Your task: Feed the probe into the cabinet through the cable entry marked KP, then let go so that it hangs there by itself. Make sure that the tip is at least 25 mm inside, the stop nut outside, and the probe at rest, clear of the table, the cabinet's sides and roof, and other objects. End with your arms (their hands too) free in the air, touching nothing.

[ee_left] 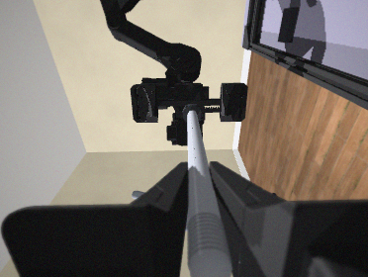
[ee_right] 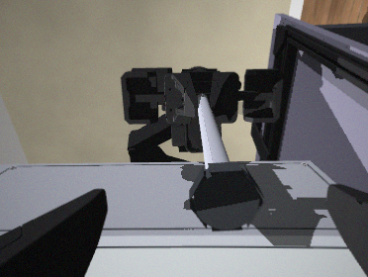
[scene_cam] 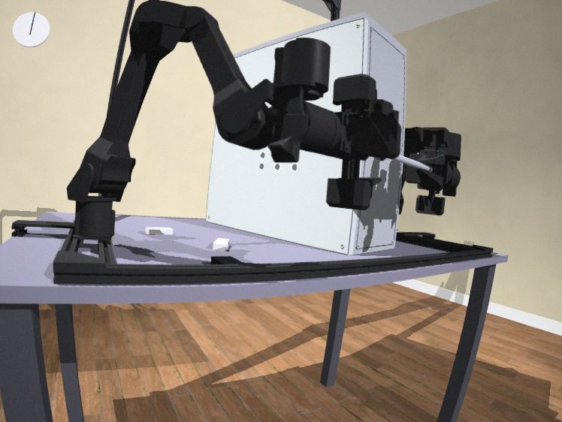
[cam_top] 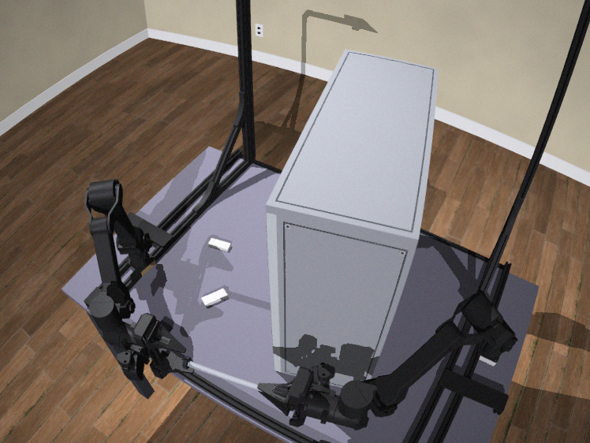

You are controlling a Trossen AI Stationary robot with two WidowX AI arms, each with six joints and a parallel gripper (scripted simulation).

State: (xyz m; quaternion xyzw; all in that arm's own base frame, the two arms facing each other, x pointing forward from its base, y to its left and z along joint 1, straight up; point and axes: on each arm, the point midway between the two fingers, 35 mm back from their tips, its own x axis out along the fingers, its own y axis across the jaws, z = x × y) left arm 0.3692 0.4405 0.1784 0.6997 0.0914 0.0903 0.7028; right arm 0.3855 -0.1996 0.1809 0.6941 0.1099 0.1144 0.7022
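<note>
My right hand is 13 cm to the right of the probe and 1 cm short of it. From my right hand the other things lie so: black block (19 cm below, 14 cm to the right, 13 cm behind).
Now: the probe 8 cm to the right of my left hand. Also, from my left hand: black block 14 cm behind, 36 cm to the right, 19 cm below.
</note>
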